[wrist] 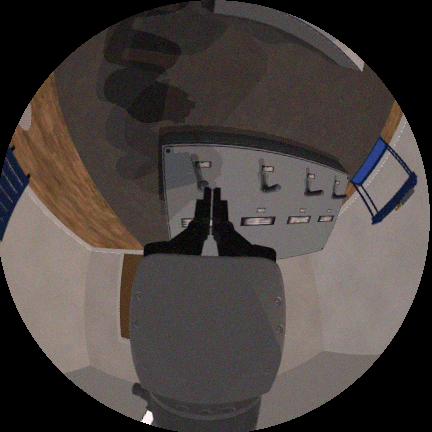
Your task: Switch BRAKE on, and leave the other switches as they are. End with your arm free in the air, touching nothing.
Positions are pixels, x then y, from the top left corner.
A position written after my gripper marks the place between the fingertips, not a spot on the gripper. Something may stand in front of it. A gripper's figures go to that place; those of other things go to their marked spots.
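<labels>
A switch panel point(292, 223) is 36 cm from the lens. My own gripper point(211, 196) is at 15 cm from the lens.
</labels>
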